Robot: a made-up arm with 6 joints. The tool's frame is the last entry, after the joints. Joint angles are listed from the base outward. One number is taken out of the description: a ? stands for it. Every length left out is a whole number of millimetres.
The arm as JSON. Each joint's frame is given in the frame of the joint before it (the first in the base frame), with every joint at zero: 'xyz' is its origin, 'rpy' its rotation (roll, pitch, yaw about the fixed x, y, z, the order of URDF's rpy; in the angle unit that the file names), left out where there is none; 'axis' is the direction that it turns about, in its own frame. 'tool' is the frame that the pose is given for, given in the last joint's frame.
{
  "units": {
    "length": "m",
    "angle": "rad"
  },
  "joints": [
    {
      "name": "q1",
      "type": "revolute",
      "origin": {
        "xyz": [
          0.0,
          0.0,
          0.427
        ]
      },
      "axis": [
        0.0,
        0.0,
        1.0
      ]
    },
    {
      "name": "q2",
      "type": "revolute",
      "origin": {
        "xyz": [
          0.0,
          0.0,
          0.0
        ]
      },
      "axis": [
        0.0,
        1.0,
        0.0
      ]
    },
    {
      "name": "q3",
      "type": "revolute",
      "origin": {
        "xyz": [
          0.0,
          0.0,
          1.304
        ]
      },
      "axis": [
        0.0,
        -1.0,
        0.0
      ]
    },
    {
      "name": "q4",
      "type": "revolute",
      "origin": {
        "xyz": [
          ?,
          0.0,
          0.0
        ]
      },
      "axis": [
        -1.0,
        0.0,
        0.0
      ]
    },
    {
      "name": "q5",
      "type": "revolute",
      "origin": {
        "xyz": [
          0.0,
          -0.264,
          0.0
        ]
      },
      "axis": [
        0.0,
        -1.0,
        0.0
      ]
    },
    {
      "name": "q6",
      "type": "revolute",
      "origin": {
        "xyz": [
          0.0,
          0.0,
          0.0
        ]
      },
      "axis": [
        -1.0,
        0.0,
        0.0
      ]
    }
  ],
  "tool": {
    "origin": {
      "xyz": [
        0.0,
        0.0,
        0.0
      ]
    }
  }
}
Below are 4 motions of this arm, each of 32 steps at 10 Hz.
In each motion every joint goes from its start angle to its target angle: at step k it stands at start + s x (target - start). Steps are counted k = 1, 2, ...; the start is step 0. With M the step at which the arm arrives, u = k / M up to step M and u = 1 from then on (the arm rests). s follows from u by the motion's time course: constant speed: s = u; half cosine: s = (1 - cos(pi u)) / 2; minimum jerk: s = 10 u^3 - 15 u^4 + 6 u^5.
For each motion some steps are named. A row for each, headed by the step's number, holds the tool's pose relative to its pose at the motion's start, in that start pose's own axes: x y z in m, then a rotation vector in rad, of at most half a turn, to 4 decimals.
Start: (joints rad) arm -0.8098 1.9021 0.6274 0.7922 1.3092 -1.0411
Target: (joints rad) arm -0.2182 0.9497 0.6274 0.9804 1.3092 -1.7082
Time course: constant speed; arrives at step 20
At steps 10, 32:
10: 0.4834 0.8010 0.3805 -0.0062 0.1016 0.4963
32: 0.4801 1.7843 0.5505 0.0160 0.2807 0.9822

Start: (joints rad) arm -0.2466 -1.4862 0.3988 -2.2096 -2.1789 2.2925
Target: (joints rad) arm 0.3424 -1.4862 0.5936 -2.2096 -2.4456 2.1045
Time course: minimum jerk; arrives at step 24
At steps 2, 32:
2: -0.0022 -0.0012 0.0030 -0.0018 -0.0020 -0.0001
32: -0.5252 -0.0057 0.5832 -0.3947 -0.2675 0.0284

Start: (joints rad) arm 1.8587 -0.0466 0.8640 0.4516 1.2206 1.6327
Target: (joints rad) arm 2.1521 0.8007 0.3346 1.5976 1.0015 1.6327
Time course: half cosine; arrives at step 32
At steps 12, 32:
12: -0.2552 0.3155 0.3181 0.1767 -0.4065 0.3456
32: -0.9892 0.3919 1.3136 0.8596 -1.4500 0.5414

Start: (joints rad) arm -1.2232 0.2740 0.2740 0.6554 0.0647 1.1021
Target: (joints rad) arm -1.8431 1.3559 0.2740 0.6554 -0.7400 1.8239
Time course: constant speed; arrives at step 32
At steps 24, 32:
24: 0.4081 1.2068 -0.5078 -0.2735 0.1098 1.5114
32: 0.2471 1.6773 -0.6351 -0.1880 -0.1163 1.9799

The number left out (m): 0.512
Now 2 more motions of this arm.
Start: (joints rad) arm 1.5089 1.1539 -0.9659 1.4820 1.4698 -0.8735
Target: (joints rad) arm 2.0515 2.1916 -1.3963 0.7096 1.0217 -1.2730
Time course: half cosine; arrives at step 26
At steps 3, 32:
3: 0.0181 -0.0334 -0.0157 0.0603 0.0144 -0.0256
32: 0.1936 -0.5332 -0.6839 1.4770 0.6913 -1.4949

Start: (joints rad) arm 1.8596 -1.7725 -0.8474 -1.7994 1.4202 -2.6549
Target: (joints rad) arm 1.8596 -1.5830 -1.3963 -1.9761 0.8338 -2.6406
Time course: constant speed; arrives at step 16
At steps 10, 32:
10: -0.0164 0.1033 -0.0061 -0.3927 -0.3207 0.1099
32: -0.0381 0.1459 -0.0496 -0.5774 -0.5069 0.2443

